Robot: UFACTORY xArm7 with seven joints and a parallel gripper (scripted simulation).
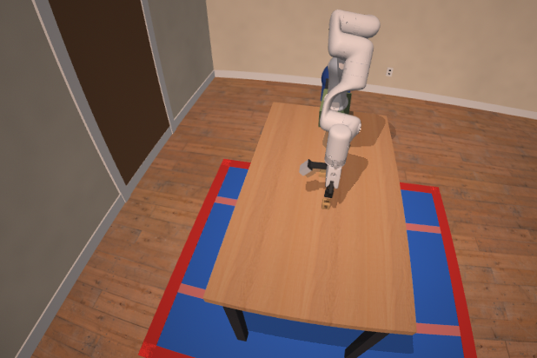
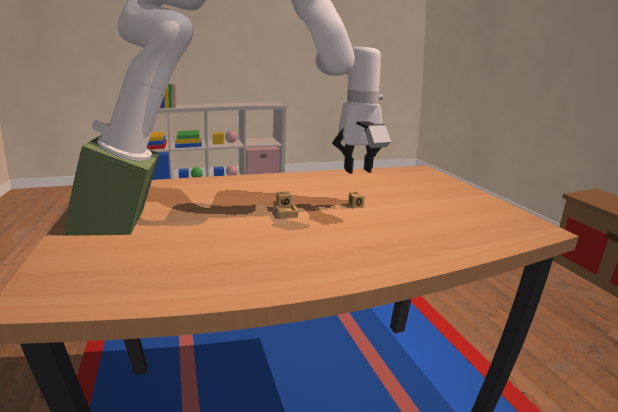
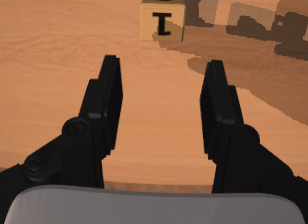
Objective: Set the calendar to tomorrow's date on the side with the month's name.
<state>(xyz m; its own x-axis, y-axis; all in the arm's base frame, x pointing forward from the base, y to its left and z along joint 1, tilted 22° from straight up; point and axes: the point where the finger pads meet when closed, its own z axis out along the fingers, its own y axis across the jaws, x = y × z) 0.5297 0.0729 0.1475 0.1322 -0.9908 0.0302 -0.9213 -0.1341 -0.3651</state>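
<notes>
My gripper is now 90 mm above the wooden digit cube. The rest, counted from my hand: low tray (180 mm behind, 30 mm to the right, 100 mm below); wooden cube (180 mm behind, 10 mm to the right, 80 mm below).
</notes>
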